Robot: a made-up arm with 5 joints. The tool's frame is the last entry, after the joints. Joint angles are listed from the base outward. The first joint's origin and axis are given. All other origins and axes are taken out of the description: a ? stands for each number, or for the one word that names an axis. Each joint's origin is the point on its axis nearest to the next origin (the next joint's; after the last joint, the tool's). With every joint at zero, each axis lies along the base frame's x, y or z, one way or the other. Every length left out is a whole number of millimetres.
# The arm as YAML. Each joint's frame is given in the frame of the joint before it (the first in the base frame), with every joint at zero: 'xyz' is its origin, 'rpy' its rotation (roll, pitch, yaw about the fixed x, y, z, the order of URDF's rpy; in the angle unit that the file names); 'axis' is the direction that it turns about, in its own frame. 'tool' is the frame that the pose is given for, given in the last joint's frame.
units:
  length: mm
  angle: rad
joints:
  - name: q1
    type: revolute
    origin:
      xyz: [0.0, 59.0, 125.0]
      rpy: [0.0, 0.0, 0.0]
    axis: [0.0, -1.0, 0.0]
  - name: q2
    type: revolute
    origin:
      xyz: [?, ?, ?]
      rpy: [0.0, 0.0, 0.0]
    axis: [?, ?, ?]
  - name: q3
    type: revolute
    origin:
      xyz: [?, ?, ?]
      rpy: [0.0, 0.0, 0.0]
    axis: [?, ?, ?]
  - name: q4
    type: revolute
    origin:
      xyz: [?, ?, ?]
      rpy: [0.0, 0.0, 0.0]
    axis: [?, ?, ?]
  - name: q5
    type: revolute
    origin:
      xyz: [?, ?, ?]
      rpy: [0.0, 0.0, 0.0]
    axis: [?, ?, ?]
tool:
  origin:
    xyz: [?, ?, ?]
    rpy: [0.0, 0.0, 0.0]
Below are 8 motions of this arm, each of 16 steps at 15 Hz.
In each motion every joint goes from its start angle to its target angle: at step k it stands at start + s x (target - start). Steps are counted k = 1, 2, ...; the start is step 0. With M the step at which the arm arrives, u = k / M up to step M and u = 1 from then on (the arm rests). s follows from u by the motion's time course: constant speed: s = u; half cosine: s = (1 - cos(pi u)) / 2; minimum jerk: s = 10 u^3 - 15 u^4 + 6 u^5.
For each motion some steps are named. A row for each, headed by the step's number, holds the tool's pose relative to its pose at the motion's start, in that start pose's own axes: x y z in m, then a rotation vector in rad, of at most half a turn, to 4 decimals.
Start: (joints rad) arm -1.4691 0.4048 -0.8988 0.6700 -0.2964
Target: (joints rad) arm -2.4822 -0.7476 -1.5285 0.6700 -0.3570
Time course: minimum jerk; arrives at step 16
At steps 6, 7, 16:
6: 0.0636 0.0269 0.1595 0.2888 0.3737 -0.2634
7: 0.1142 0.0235 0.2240 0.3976 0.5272 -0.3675
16: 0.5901 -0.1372 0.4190 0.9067 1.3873 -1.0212

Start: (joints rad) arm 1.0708 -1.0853 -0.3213 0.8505 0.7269
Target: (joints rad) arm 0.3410 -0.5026 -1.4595 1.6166 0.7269
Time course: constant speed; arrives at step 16
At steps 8, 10, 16:
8: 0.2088 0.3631 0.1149 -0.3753 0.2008 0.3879
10: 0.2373 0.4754 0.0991 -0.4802 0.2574 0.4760
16: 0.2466 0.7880 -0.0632 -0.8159 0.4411 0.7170

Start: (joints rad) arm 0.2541 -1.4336 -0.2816 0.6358 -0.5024
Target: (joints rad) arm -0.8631 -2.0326 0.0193 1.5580 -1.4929
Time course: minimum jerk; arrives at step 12
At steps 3, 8, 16:
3: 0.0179 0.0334 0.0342 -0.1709 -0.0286 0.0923
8: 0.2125 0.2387 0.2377 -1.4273 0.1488 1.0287
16: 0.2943 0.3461 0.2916 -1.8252 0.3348 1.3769

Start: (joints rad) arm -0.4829 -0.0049 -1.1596 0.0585 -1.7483
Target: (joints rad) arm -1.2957 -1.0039 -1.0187 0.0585 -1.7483
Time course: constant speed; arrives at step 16
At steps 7, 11, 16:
7: 0.1681 0.0874 0.0502 0.2242 -0.3864 -0.2767
11: 0.3161 0.1130 0.1506 0.3504 -0.5531 -0.4980
16: 0.5269 0.0690 0.3343 0.4981 -0.6912 -0.8281

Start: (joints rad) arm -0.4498 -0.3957 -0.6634 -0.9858 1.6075
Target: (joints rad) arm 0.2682 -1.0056 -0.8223 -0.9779 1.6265
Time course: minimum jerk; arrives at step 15
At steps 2, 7, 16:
2: -0.0004 0.0060 -0.0099 0.0094 0.0116 0.0059
7: -0.0275 0.1722 -0.1956 0.1963 0.2533 0.1791
16: -0.1217 0.4542 -0.3337 0.3893 0.5192 0.5320

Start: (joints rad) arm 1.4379 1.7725 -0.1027 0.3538 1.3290
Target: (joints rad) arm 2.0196 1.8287 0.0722 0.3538 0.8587
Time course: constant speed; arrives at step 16
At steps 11, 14, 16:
11: -0.1104 0.0409 0.0626 -0.1137 -0.3459 0.4755
14: -0.1370 0.0500 0.0724 -0.1666 -0.4307 0.6093
16: -0.1537 0.0559 0.0778 -0.2072 -0.4845 0.6990

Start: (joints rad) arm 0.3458 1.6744 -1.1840 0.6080 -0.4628
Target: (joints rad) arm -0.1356 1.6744 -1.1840 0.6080 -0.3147
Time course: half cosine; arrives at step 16
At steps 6, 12, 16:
6: -0.0102 -0.0938 -0.0651 0.1056 -0.0667 0.0348
12: 0.0007 -0.2413 -0.2006 0.2987 -0.1722 0.0975
16: 0.0098 -0.2761 -0.2405 0.3519 -0.1978 0.1147

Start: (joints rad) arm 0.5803 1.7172 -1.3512 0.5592 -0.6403
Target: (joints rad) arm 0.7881 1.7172 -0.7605 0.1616 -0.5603
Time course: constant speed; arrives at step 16
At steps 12, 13, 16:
12: 0.0160 0.1328 -0.1125 -0.1650 -0.0333 -0.1615
13: 0.0192 0.1409 -0.1229 -0.1792 -0.0361 -0.1742
16: 0.0299 0.1620 -0.1545 -0.2222 -0.0446 -0.2115

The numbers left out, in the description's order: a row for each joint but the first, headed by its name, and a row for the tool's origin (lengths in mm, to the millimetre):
q2: xyz -71.0 0.0 306.0, axis 0.0 0.0 1.0
q3: xyz 94.0 -530.0 0.0, axis 0.0 -1.0 0.0
q4: xyz -322.0 0.0 -8.0, axis 0.0 -1.0 0.0
q5: xyz -88.0 0.0 -62.0, axis 0.0 0.0 -1.0
tool: xyz -119.0 112.0 0.0

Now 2 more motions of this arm.
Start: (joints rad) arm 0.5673 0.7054 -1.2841 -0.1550 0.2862
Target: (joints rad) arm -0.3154 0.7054 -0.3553 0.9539 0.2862
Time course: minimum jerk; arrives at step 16
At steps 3, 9, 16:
3: 0.0230 -0.0153 -0.0069 0.0236 -0.0625 0.0275
9: 0.3499 -0.0722 -0.0903 0.4717 -0.7244 0.2613
16: 0.5668 0.0146 -0.1297 0.8995 -1.1002 0.2468

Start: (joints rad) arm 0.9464 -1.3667 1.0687 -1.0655 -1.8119
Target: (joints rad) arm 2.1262 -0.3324 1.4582 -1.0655 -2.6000
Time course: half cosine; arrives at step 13
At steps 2, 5, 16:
2: -0.0226 -0.0517 -0.0594 -0.0540 -0.0544 0.1034
5: -0.0253 -0.3362 -0.2998 -0.3840 -0.2610 0.5559
16: 0.3660 -1.0014 -0.2242 -1.7030 -0.2406 1.3281

